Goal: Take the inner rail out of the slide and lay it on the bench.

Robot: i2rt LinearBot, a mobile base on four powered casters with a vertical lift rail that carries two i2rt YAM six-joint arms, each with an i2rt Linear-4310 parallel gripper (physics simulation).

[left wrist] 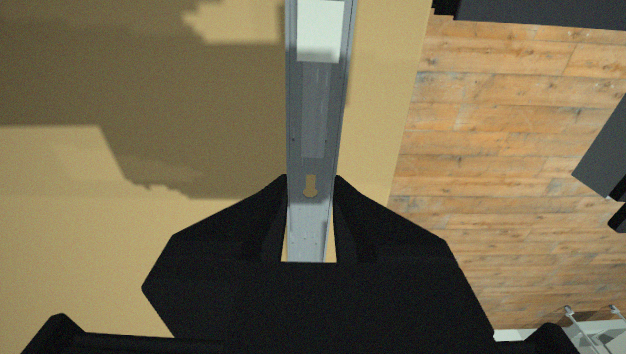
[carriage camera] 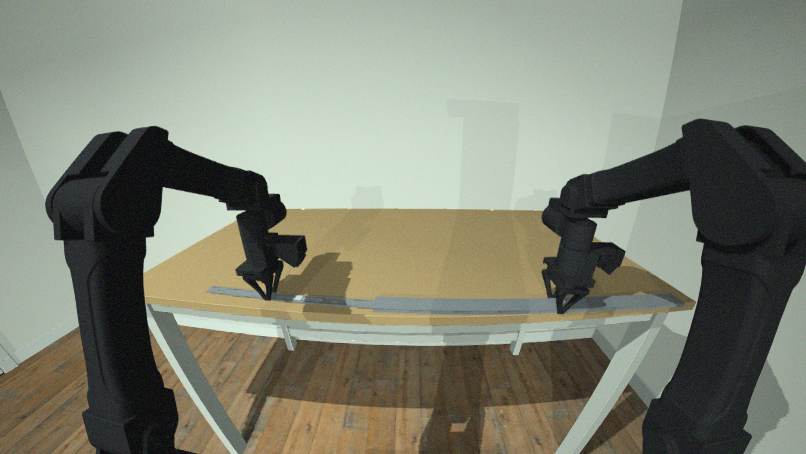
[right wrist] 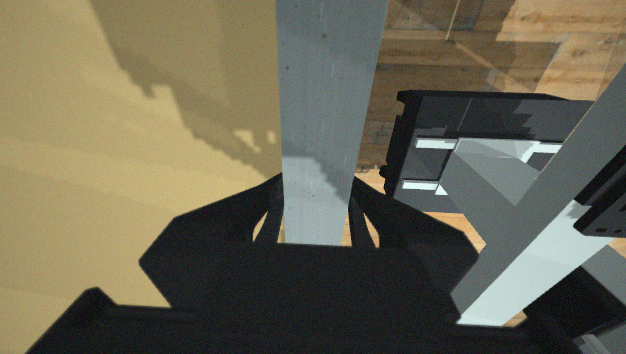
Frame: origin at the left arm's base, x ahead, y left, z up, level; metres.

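Where they show: left gripper, fingertip midpoint: (left wrist: 310, 184) (carriage camera: 270, 296); right gripper, fingertip midpoint: (carriage camera: 555, 307) (right wrist: 317, 182).
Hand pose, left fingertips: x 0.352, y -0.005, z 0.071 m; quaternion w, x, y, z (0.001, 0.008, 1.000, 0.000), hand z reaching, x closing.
Note:
Each offset is from my left fingertips to the centre of the thing. "spot": to the spot under its first point. Level surfaces: height alone.
The slide lies along the bench's front edge. Its narrow inner rail (carriage camera: 225, 291) (left wrist: 307, 225) extends to the left, with a keyhole slot and a white patch {spot: 0.002 m back, 0.076 m right, 0.006 m up} (carriage camera: 299, 297) (left wrist: 320, 32) on it. The wider outer channel (carriage camera: 479, 305) (right wrist: 325, 100) lies to the right, with the rail's other end inside it. My left gripper (carriage camera: 267, 297) (left wrist: 310, 184) is shut on the inner rail, one finger on each side. My right gripper (carriage camera: 561, 310) (right wrist: 317, 182) is shut on the outer channel, with its fingers against both long sides. The fingertips' lowest parts are partly hidden.
The tan bench top {0.000 m up} (carriage camera: 417, 253) (left wrist: 50, 235) (right wrist: 75, 200) stretches behind the slide to a pale wall. The bench has white legs {spot: 0.010 m back, 0.410 m left, 0.393 m down} (carriage camera: 191, 383) and stands on a wood floor {0.914 m down} (carriage camera: 383, 417). Arm shadows fall across the top.

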